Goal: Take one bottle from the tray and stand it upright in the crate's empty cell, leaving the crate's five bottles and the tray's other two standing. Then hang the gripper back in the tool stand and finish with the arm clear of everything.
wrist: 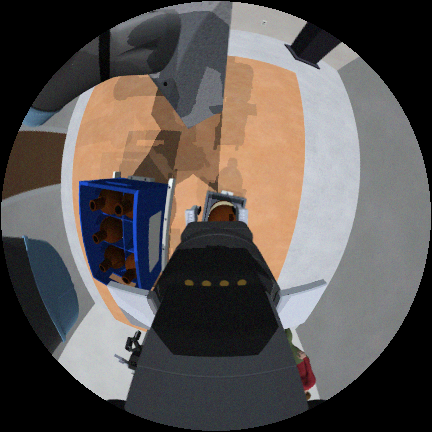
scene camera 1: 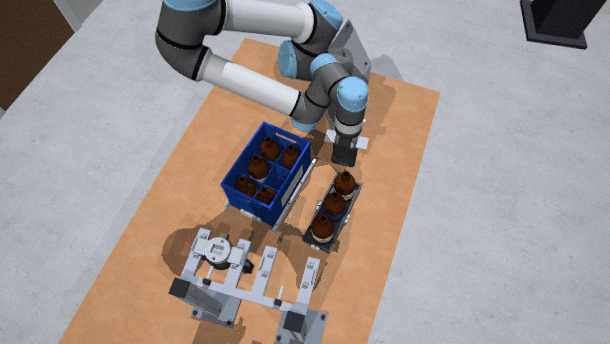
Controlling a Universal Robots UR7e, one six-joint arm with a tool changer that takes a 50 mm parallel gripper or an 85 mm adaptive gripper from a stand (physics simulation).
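Frame: origin at the arm's base, x down, y ahead, z right, level; metres.
Seen in the pictures: arm's base, origin of its link: (wrist: 157, 39).
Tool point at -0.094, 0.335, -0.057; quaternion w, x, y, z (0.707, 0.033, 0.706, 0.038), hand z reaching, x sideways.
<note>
Offsets run from my tool point to a thing's middle, as dx, dy, dz. "pt": to the spot under its first point.
My gripper (scene camera 1: 344, 163) (wrist: 217, 215) is open and empty, pointing down on the base side of the tray (scene camera 1: 327, 247) (wrist: 242, 200), above it. In the wrist view its fingertips stand apart on either side of the nearest brown bottle @[+0.262, +0.023, -0.014] (scene camera 1: 345, 186) (wrist: 220, 214), which they overlap in view. The middle bottle @[+0.262, +0.103, +0.010] (scene camera 1: 334, 205) and the far bottle @[+0.262, +0.187, +0.037] (scene camera 1: 323, 228) stand upright in the tray. The blue crate @[+0.257, +0.028, +0.249] (scene camera 1: 250, 210) (wrist: 152, 197) holds five upright brown bottles. Its empty cell @[pt +0.321, -0.005, +0.217] (scene camera 1: 281, 175) (wrist: 128, 233) is the middle one on the tray side.
The tool stand (scene camera 1: 245, 296) is at the front, with another tool @[+0.074, +0.379, +0.276] (scene camera 1: 218, 251) hanging in its left bay and its right bay empty. A light rail @[+0.330, +0.059, +0.155] (scene camera 1: 295, 196) (wrist: 168, 220) runs along the crate's tray side. The arm's base plate (scene camera 1: 352, 45) (wrist: 200, 60) is at the back.
</note>
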